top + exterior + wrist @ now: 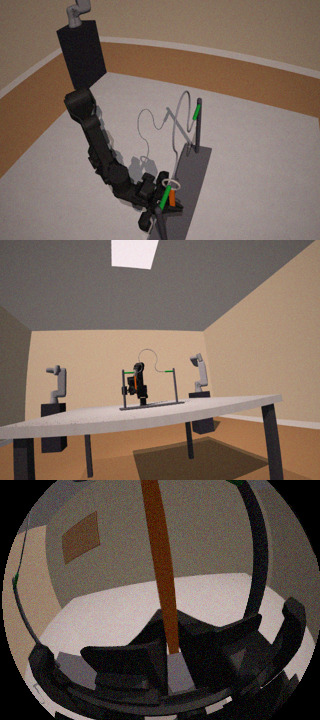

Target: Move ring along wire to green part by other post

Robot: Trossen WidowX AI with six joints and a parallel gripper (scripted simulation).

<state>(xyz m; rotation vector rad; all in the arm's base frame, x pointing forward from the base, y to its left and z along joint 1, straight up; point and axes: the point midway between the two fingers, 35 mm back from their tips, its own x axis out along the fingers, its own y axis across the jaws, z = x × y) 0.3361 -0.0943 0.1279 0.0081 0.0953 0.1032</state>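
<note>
Now: the ring with orange handle 9 cm above my gripper tip and 3 cm behind it.
</note>
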